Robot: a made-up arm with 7 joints.
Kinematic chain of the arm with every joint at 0, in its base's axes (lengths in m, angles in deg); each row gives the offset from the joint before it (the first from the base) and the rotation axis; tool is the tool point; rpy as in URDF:
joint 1: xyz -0.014 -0.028 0.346 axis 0 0.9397 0.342
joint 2: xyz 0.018 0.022 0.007 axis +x
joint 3: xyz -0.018 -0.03 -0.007 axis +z
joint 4: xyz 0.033 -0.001 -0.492 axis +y
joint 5: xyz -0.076 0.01 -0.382 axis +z
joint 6: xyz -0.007 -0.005 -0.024 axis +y
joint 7: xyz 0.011 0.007 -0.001 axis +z
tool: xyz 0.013 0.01 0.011 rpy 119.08 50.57 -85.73
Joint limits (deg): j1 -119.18..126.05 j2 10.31..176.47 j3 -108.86..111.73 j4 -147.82..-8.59 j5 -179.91..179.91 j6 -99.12..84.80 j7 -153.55..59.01
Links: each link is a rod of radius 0.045 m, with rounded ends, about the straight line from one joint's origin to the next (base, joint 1, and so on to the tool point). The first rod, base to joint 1, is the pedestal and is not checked.
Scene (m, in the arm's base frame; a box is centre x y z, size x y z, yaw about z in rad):
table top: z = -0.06
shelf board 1: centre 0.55 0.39 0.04 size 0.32 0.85 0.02 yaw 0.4
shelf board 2: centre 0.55 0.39 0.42 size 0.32 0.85 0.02 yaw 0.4
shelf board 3: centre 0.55 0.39 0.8 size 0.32 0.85 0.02 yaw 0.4
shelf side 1: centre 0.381 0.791 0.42 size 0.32 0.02 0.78 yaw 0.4
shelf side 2: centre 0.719 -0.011 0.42 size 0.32 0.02 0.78 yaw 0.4
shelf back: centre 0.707 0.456 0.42 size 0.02 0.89 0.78 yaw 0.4
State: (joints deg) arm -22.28 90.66 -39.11 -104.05 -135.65 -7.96 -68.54
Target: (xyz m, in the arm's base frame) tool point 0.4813 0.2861 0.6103
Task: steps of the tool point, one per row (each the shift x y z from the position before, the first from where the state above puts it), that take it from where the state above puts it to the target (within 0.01 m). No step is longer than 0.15 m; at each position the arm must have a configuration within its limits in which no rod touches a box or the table.
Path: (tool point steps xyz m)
1: -0.0674 -0.0281 -0.0064
2: -0.0747 -0.0308 -0.0018
3: -0.0788 -0.0345 0.0082
4: 0.0566 -0.0309 0.0976
5: 0.0219 -0.0370 0.1065
6: -0.0136 -0.0394 0.1051
7: -0.0470 -0.0383 0.0933
8: 0.0694 0.0292 0.0159
9: 0.0710 0.0309 0.0011
10: 0.0725 0.0299 -0.0169

